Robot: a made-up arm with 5 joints.
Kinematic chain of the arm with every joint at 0, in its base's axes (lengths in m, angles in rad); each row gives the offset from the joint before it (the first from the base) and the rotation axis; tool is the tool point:
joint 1: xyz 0 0 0.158 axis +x
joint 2: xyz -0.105 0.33 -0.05 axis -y
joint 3: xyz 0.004 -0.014 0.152 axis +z
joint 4: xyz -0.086 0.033 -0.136 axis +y
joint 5: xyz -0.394 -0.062 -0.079 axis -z
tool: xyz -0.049 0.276 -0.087
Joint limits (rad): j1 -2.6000..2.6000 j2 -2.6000..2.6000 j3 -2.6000..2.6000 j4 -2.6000..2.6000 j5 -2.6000..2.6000
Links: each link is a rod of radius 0.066 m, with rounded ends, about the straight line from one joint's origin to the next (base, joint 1, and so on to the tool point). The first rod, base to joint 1, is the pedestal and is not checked.
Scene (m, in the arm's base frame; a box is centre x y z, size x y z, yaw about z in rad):
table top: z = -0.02
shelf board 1: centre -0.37 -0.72 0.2 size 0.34 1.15 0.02 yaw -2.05
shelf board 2: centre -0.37 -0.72 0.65 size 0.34 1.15 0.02 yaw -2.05
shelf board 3: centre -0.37 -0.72 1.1 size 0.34 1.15 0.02 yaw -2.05
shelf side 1: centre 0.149 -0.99 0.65 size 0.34 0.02 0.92 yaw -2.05
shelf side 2: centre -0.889 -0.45 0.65 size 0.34 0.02 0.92 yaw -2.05
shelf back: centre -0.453 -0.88 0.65 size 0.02 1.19 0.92 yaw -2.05
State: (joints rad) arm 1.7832 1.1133 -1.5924 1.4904 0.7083
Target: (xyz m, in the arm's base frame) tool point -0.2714 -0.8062 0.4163
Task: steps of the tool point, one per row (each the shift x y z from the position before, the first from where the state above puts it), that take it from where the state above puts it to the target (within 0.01 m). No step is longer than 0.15 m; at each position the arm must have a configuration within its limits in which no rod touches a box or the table.
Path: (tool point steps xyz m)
1: 0.0550 -0.0466 -0.0837
2: 0.0535 -0.0191 -0.0875
3: 0.0454 0.0056 -0.0853
4: -0.0345 -0.1364 -0.0179
5: -0.0664 -0.1284 -0.0023
6: -0.0901 -0.1028 0.0202

